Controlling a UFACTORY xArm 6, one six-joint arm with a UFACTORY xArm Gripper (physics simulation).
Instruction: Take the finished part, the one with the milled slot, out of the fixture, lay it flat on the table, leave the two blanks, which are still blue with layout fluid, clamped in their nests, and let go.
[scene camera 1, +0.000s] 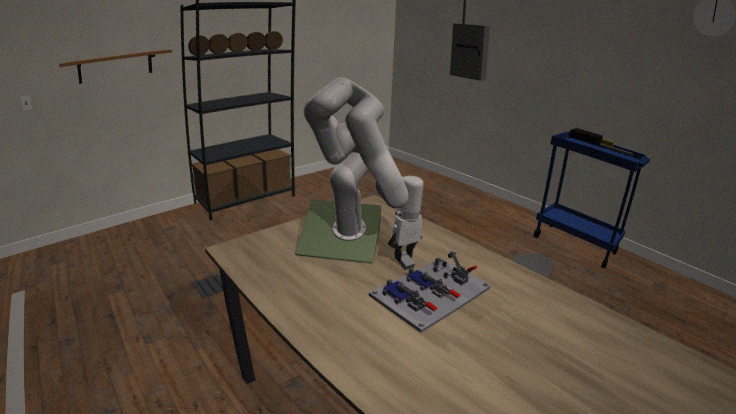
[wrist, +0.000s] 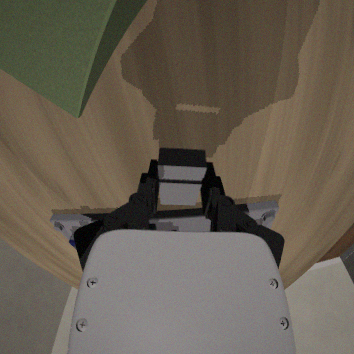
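Seen in the pictures: gripper, fingertip midpoint: (scene camera 1: 403, 257) (wrist: 180, 172); arm's base, link origin: (scene camera 1: 349, 228).
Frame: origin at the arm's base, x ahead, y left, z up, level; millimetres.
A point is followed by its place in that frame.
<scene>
The finished part (scene camera 1: 407, 261) @[x 258, y 85, z -35 mm] (wrist: 180, 192) @[x 250, y 89, z -33 mm] is a bare grey block with a thin dark line across its upper face. My gripper (scene camera 1: 405, 252) @[x 228, y 89, z -38 mm] (wrist: 180, 172) @[x 228, y 89, z -38 mm] is shut on it, one black finger on each side. The part is low over the table, beside the back edge of the fixture plate (scene camera 1: 465, 297) @[x 524, y 119, z -45 mm] (wrist: 261, 206) @[x 294, y 196, z -50 mm]; any gap beneath it is too small to tell. In the scene view, one blue blank (scene camera 1: 396, 289) @[x 387, y -61, z -24 mm] and another blue blank (scene camera 1: 421, 279) @[x 380, y 47, z -29 mm] sit in their nests under toggle clamps. The third nest (scene camera 1: 440, 264) @[x 326, y 185, z -45 mm] is empty, its clamp arm (scene camera 1: 453, 259) raised.
The wooden table (scene camera 1: 519, 350) @[x 796, y 84, z -60 mm] (wrist: 260, 165) @[x 235, y 179, z -60 mm] carries the fixture. The green base mat (scene camera 1: 313, 242) @[x -19, y -145, z -31 mm] (wrist: 45, 45) @[x 112, y -2, z -33 mm] lies left of my gripper. Red clamp handles (scene camera 1: 430, 306) @[x 532, y -47, z -4 mm] point towards the front right. A blue cart (scene camera 1: 581, 226) and a shelf rack (scene camera 1: 203, 123) stand beyond the table.
</scene>
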